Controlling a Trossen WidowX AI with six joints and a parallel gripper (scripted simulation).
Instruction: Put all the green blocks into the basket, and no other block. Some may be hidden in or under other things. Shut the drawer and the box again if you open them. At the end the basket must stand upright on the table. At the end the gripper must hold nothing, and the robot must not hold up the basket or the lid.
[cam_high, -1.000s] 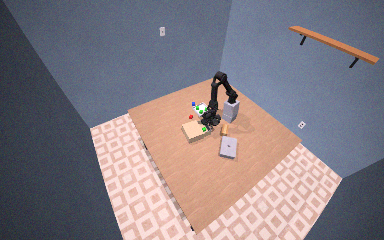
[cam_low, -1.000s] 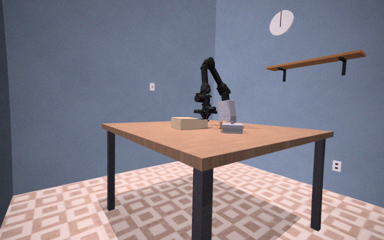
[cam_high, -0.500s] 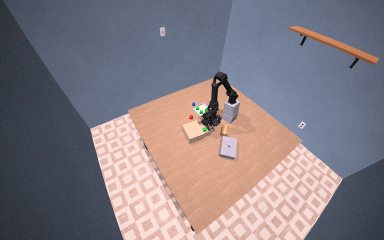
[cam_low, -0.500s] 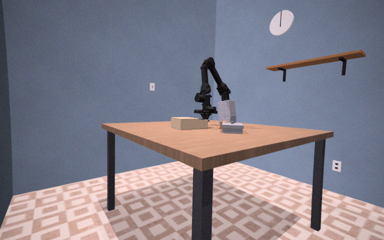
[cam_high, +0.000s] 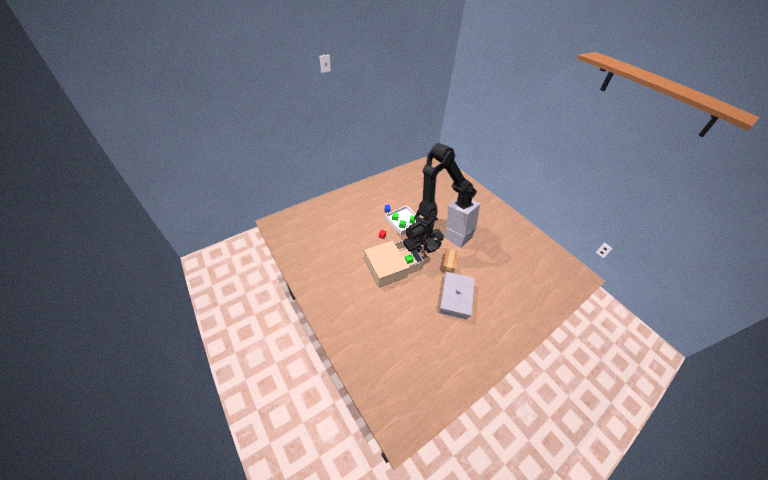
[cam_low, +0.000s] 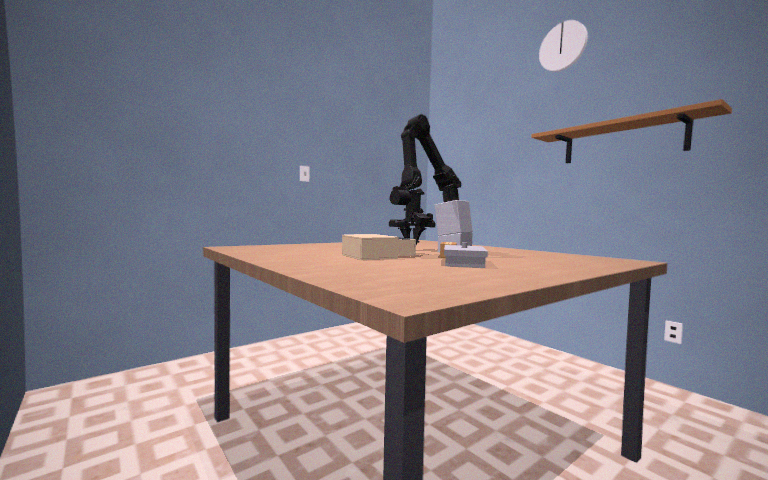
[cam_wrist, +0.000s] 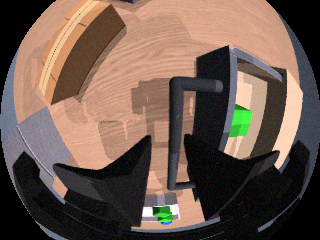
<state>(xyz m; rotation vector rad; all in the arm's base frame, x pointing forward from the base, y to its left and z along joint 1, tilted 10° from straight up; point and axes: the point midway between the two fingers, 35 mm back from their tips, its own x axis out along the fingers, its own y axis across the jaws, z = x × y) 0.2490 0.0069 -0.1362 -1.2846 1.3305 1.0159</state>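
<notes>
The drawer is 8 cm ahead of my hand, 4 cm below it and 1 cm to the right of it. From my hand the other things lie so: red block 20 cm to the right, 10 cm ahead, 6 cm below; small wooden container 11 cm to the left, 9 cm behind, 4 cm below; tan drawer cabinet 15 cm ahead, 4 cm below, 2 cm to the right.
</notes>
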